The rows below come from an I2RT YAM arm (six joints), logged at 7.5 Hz.
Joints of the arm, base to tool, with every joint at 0 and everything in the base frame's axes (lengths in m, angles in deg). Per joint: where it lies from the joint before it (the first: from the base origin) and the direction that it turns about. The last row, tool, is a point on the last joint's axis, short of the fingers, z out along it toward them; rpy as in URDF.
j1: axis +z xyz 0 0 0.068
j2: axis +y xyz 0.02 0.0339 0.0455
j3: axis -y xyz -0.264 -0.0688 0
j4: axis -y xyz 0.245 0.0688 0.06
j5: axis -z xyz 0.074 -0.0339 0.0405
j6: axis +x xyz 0.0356 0 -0.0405
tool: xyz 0 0 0 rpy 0 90 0
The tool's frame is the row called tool.
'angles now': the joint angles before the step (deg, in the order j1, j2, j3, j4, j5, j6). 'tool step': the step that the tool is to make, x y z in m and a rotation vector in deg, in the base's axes. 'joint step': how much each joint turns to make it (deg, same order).
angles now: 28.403 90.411 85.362 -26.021 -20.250 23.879
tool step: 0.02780 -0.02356 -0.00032 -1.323 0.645 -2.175
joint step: -5.355 3.628 4.414 -2.906 -2.208 -2.644
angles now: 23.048 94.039 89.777 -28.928 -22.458 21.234
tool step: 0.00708 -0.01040 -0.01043 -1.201 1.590 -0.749
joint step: -1.924 0.832 -0.676 -0.875 -0.678 -1.180
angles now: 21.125 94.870 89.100 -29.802 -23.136 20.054
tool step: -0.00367 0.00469 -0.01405 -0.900 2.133 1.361
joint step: 0.831 0.023 -2.361 -0.087 -0.392 -0.393
